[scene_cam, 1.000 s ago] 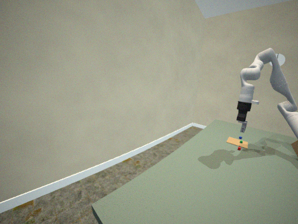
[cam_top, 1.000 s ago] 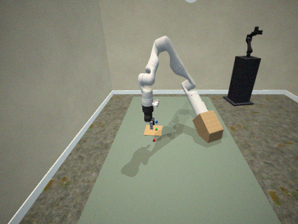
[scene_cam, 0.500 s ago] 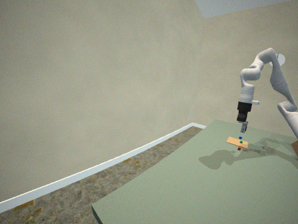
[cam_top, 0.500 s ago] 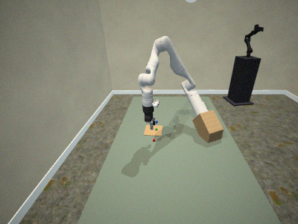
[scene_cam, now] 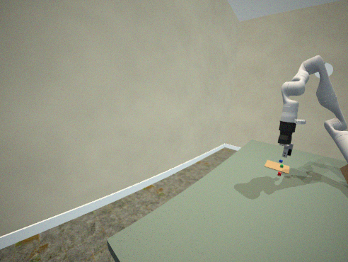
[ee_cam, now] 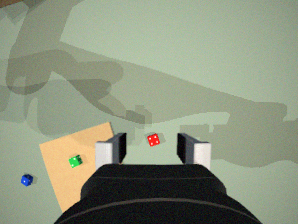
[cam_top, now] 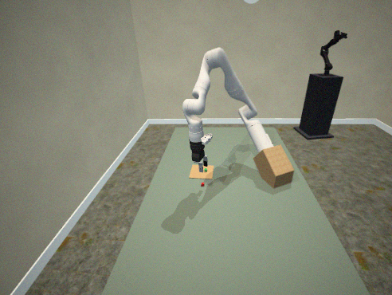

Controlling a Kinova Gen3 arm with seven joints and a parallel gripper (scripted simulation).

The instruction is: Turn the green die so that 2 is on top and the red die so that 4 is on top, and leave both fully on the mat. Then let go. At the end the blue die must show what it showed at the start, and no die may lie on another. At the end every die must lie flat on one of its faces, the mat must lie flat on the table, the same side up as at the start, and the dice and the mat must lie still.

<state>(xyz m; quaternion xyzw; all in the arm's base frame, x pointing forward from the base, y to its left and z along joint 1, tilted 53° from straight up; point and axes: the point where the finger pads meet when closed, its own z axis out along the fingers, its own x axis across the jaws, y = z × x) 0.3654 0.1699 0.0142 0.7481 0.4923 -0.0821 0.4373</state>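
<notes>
Right now my hand is 10 mm short of the red die and 130 mm above it. Round my hand: tan mat (140 mm to the right, 130 mm below); then blue die (40 mm behind, 250 mm to the right, 130 mm below); then green die (30 mm behind, 130 mm to the right, 120 mm below).
</notes>
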